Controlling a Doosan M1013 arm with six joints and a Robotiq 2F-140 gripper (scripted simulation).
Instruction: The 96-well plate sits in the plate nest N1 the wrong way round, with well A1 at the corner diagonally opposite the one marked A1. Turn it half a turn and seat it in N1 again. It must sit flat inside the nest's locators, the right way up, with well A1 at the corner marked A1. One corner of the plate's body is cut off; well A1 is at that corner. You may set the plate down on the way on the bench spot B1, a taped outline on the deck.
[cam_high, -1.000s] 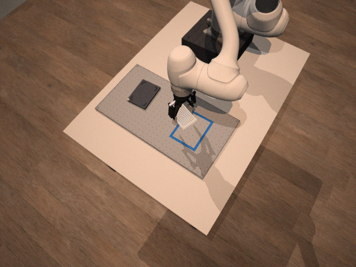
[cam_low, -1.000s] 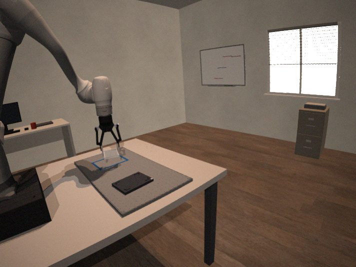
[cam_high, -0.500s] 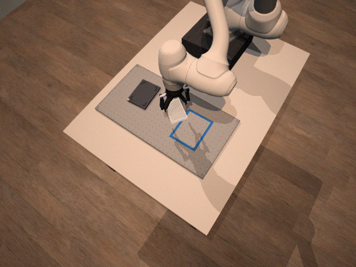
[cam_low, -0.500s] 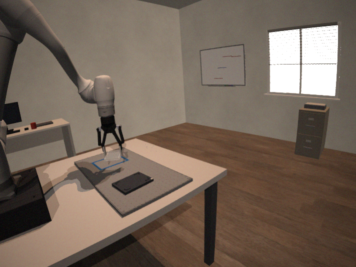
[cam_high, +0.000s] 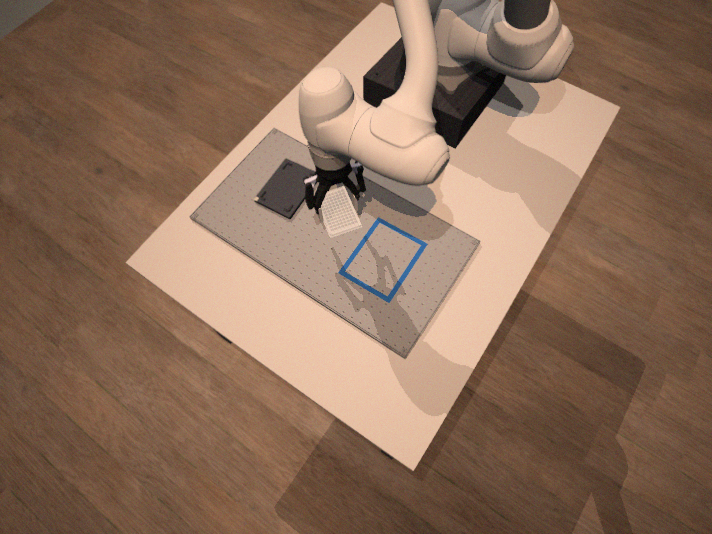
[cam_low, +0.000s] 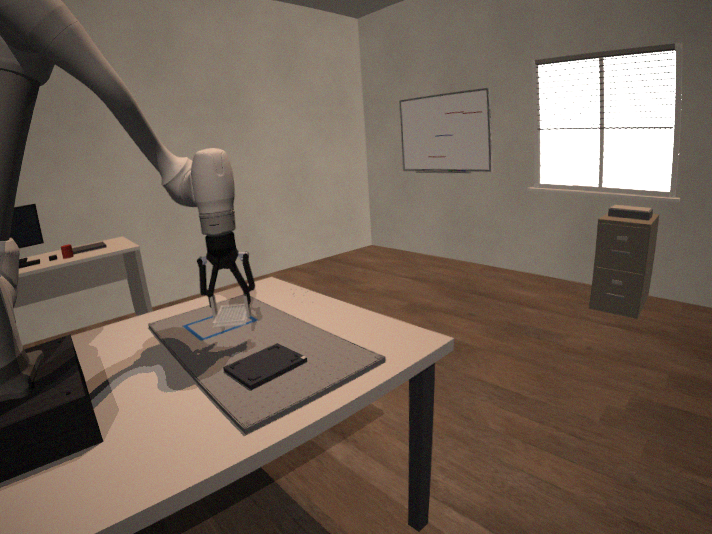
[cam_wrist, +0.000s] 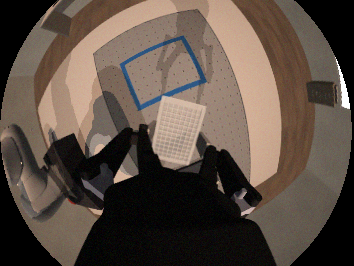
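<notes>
Right now my hand is 2 cm short of the dark plate nest N1, 19 cm to the left of it and 9 cm above it. Round my hand: white 96-well plate (2 cm below).
</notes>
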